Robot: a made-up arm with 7 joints. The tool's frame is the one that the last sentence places.
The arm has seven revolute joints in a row. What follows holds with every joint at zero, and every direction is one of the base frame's.
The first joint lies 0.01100 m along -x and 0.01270 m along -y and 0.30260 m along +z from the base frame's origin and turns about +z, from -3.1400 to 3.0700 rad.
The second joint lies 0.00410 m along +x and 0.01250 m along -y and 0.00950 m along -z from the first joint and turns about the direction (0, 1, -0.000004), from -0.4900 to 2.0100 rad.
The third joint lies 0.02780 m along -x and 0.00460 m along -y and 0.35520 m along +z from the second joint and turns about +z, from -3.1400 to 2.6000 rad.
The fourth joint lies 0.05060 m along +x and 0.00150 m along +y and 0.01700 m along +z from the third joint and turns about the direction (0, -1, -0.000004), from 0.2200 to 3.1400 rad.
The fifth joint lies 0.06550 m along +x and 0.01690 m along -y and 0.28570 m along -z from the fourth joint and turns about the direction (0, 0.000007, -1), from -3.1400 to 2.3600 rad.
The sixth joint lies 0.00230 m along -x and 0.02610 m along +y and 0.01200 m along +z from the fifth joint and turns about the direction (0, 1, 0.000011), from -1.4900 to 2.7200 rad.
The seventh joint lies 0.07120 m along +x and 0.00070 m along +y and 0.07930 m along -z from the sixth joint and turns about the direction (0, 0.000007, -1), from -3.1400 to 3.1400 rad.
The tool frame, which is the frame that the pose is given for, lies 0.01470 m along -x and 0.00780 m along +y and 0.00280 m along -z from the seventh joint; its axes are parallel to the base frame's.
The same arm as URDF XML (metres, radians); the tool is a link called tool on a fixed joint. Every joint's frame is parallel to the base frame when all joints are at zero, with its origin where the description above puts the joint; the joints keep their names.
<robot name="arm">
  <joint name="tool_fixed" type="fixed">
    <parent link="link7"/>
    <child link="tool"/>
    <origin xyz="-0.0147 0.0078 -0.0028" rpy="0 0 0"/>
  </joint>
  <joint name="joint 7" type="revolute">
    <parent link="link6"/>
    <child link="link7"/>
    <origin xyz="0.0712 0.0007 -0.0793" rpy="0 0 0"/>
    <axis xyz="0 0 -1"/>
    <limit lower="-3.14" upper="3.14"/>
  </joint>
  <joint name="joint 6" type="revolute">
    <parent link="link5"/>
    <child link="link6"/>
    <origin xyz="-0.0023 0.0261 0.012" rpy="0 0 0"/>
    <axis xyz="0 1 0"/>
    <limit lower="-1.49" upper="2.72"/>
  </joint>
  <joint name="joint 5" type="revolute">
    <parent link="link4"/>
    <child link="link5"/>
    <origin xyz="0.0655 -0.0169 -0.2857" rpy="0 0 0"/>
    <axis xyz="0 0 -1"/>
    <limit lower="-3.14" upper="2.36"/>
  </joint>
  <joint name="joint 4" type="revolute">
    <parent link="link3"/>
    <child link="link4"/>
    <origin xyz="0.0506 0.0015 0.017" rpy="0 0 0"/>
    <axis xyz="0 -1 0"/>
    <limit lower="0.22" upper="3.14"/>
  </joint>
  <joint name="joint 3" type="revolute">
    <parent link="link2"/>
    <child link="link3"/>
    <origin xyz="-0.0278 -0.0046 0.3552" rpy="0 0 0"/>
    <axis xyz="0 0 1"/>
    <limit lower="-3.14" upper="2.6"/>
  </joint>
  <joint name="joint 2" type="revolute">
    <parent link="link1"/>
    <child link="link2"/>
    <origin xyz="0.0041 -0.0125 -0.0095" rpy="0 0 0"/>
    <axis xyz="0 1 0"/>
    <limit lower="-0.49" upper="2.01"/>
  </joint>
  <joint name="joint 1" type="revolute">
    <parent link="base"/>
    <child link="link1"/>
    <origin xyz="-0.011 -0.0127 0.3026" rpy="0 0 0"/>
    <axis xyz="0 0 1"/>
    <limit lower="-3.14" upper="3.07"/>
  </joint>
  <link name="base"/>
  <link name="link1"/>
  <link name="link2"/>
  <link name="link3"/>
  <link name="link4"/>
  <link name="link5"/>
  <link name="link6"/>
  <link name="link7"/>
  <link name="tool"/>
</robot>

